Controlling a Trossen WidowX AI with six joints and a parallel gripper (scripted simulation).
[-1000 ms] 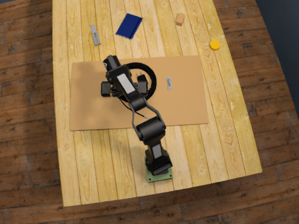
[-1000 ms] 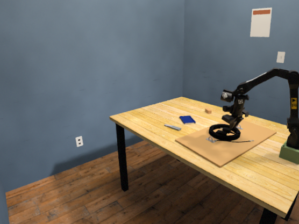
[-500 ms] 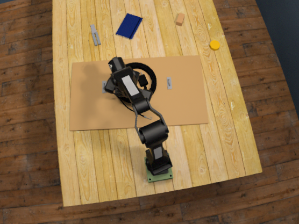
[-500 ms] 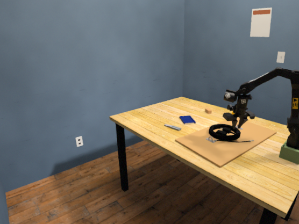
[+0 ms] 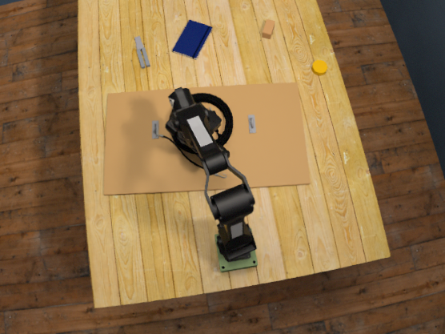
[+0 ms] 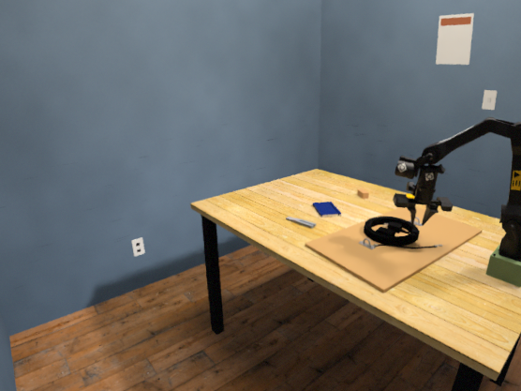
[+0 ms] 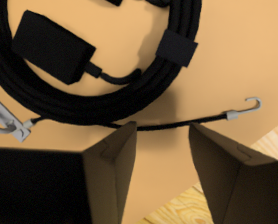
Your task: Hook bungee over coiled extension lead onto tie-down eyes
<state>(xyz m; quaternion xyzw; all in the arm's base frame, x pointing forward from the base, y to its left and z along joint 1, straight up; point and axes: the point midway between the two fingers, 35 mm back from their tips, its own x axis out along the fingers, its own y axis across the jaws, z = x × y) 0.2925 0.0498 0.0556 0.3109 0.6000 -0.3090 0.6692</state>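
The board lies 12 cm below my hand, 7 cm ahead of it and 2 cm to the right of it. The rest, counted from my hand: black coiled extension lead (10 cm ahead, 9 cm below, 2 cm to the right); tan block (42 cm ahead, 31 cm to the right, 11 cm below); yellow disc (44 cm to the right, 24 cm ahead, 11 cm below).
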